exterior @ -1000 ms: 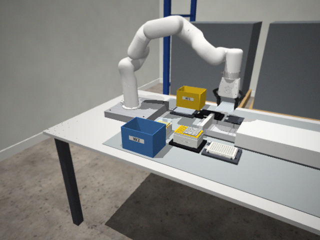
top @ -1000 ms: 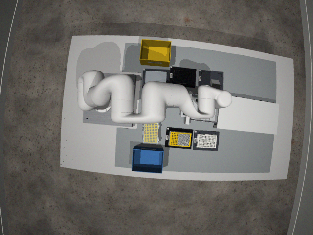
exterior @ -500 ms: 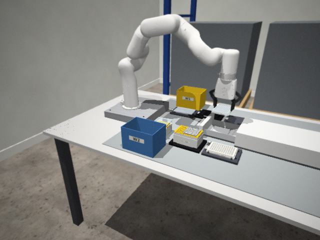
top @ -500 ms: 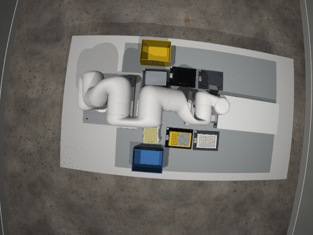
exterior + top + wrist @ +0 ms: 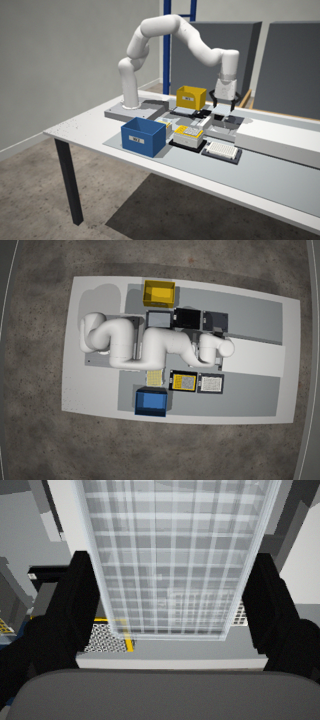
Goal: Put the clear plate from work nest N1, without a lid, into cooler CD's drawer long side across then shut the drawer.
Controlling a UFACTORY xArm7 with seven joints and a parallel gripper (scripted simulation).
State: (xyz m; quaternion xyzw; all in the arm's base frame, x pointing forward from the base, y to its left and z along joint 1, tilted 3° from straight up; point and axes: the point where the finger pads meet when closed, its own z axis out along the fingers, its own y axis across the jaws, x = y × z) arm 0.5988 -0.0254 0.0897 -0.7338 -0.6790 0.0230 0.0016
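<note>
My gripper is now 130 mm above the drawer and 30 mm short of it. Round my hand: white plate 190 mm to the right, 140 mm below, 50 mm ahead; clear plate 10 mm below; cooler CD 170 mm ahead, 130 mm below, 10 mm to the right.
</note>
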